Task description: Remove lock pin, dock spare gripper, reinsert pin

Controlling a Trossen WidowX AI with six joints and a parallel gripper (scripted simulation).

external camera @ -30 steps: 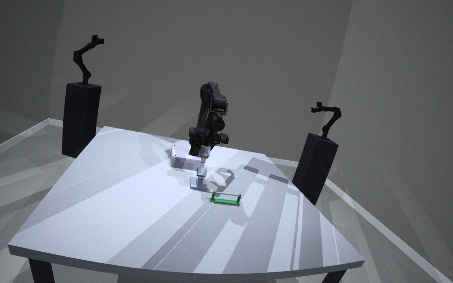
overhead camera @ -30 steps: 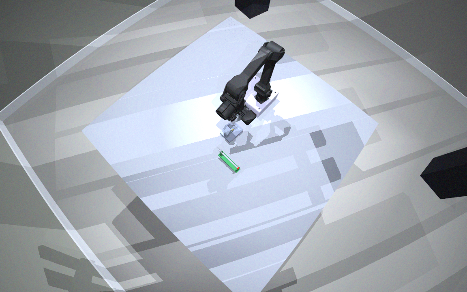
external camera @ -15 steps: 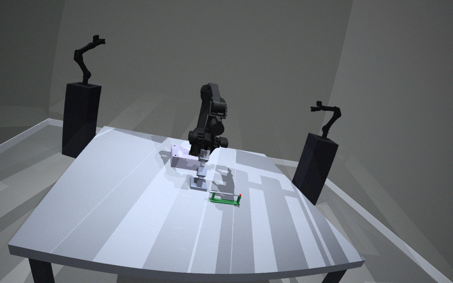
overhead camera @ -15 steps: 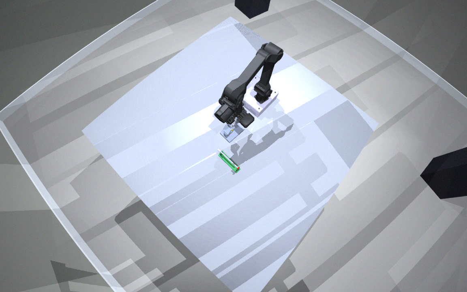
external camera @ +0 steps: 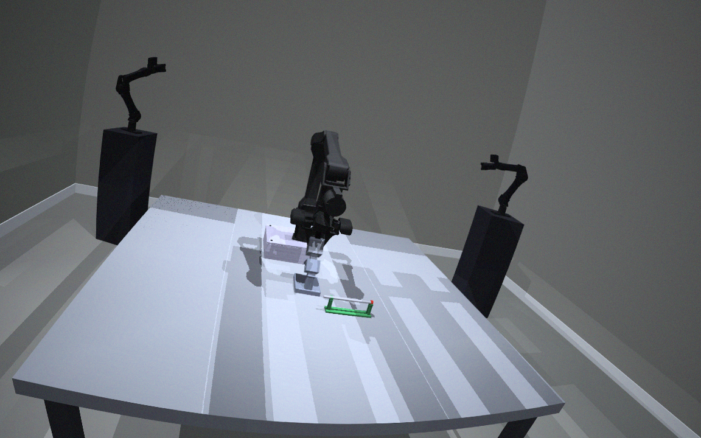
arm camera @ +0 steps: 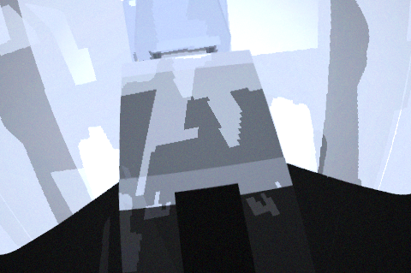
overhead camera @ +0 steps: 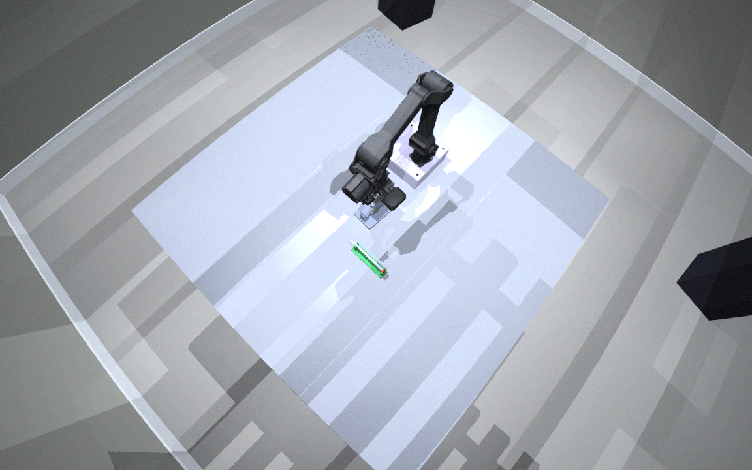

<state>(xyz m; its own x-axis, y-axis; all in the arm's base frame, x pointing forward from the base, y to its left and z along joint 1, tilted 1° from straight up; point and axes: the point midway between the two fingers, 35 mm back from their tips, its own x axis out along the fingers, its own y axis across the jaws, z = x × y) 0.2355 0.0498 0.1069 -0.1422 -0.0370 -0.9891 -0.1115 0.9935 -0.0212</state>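
The cradle lies 13 cm ahead of my gripper tip, 14 cm to the left of it and 11 cm below it. Round my gripper tip: spare gripper: 1 cm ahead; then socket: 3 cm ahead, 1 cm to the left, 9 cm below.
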